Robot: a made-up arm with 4 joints.
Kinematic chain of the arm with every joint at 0, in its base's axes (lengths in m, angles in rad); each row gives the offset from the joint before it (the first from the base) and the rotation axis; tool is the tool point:
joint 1: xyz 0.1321 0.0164 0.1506 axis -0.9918 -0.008 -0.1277
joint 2: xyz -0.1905 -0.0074 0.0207 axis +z
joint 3: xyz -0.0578 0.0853 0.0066 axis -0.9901 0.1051 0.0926
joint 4: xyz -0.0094 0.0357 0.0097 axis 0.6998 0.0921 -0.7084
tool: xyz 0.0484 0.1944 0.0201
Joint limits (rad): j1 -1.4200..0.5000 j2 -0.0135..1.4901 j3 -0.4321..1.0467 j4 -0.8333..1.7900
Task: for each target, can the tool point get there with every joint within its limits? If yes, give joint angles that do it. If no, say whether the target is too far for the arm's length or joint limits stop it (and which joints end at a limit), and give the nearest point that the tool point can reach.
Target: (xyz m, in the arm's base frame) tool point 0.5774 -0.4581 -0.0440
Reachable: no: too far | nearest point 0.0498 -0.1280 0.1810 | short by 0.662 m
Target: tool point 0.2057 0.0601 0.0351
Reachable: no: joint limits stop it (at a limit: joint 1, joint 2, joint 3) | nearest point 0.0562 0.2190 0.0790 | short by 0.223 m
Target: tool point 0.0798 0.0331 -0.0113
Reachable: no: joint limits stop it (at a limit: joint 1, joint 2, joint 3) | nearest point 0.0177 0.2134 -0.0182 | short by 0.191 m
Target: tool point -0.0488 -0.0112 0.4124
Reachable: yes | joints -0.9251 0.2041 -0.2766 0.6668
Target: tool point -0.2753 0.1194 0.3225
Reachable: yes | joints -1.1659 0.4041 0.3078 -0.3388
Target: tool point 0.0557 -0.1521 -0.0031
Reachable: no: joint limits stop it (at a limit: joint 1, joint 2, joint 3, joint 4) | nearest point 0.0405 -0.1025 0.1399 | short by 0.152 m
